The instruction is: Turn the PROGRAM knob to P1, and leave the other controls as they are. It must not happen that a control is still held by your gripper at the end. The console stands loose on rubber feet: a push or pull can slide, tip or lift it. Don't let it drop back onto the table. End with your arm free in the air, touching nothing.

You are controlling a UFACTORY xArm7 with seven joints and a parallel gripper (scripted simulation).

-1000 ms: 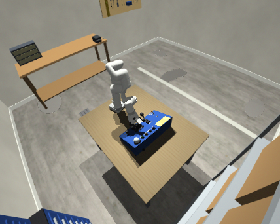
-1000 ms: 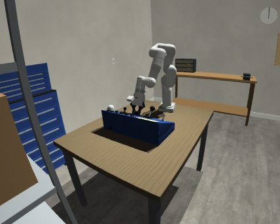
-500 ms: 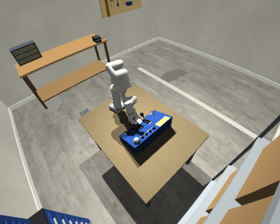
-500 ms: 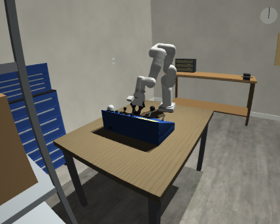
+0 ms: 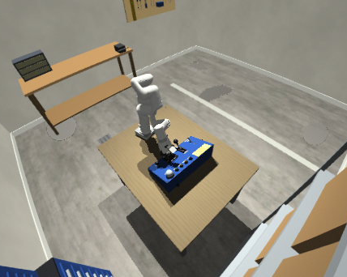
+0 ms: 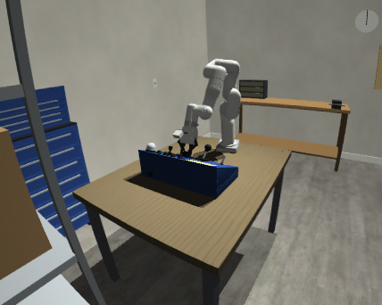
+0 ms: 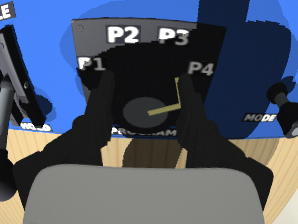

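My gripper is now 4 cm short of the blue console, 5 cm to the right of it and 3 cm above it. Also, from my hand: black ball-handled lever 12 cm to the left, 1 cm above; then mode knob 2 cm behind, 12 cm to the right; then toggle 4 cm ahead, 24 cm to the left, 1 cm below.
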